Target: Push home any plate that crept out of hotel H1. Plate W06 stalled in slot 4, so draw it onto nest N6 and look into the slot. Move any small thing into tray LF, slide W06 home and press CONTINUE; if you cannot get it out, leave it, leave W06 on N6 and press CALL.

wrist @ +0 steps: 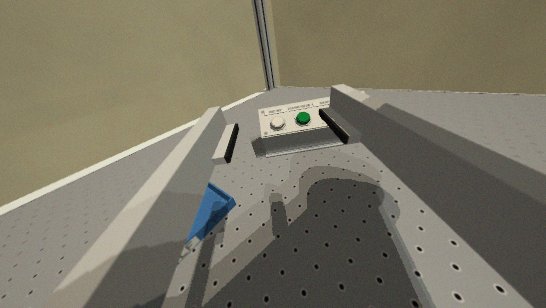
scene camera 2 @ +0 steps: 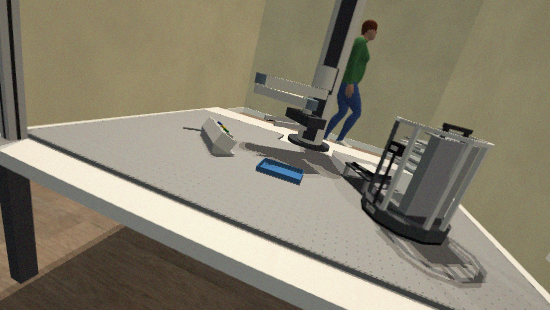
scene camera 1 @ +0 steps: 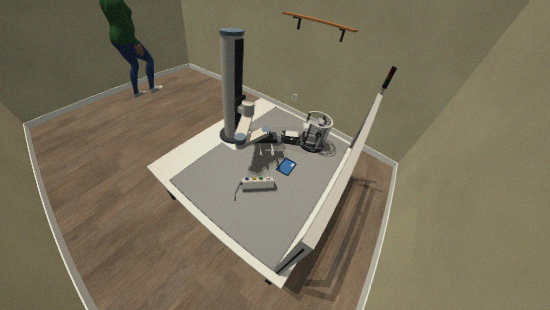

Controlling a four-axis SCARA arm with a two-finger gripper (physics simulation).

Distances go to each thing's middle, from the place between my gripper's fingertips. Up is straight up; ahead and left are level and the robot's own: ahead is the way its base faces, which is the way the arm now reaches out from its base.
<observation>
I see the blue tray (wrist: pixel 216 204) 14 cm below my hand, 12 cm to the left of it and 12 cm ahead of it. From my hand the other things lie so: round plate rack (scene camera 2: pixel 424 173) 53 cm to the left, 15 cm ahead, 1 cm above.
</observation>
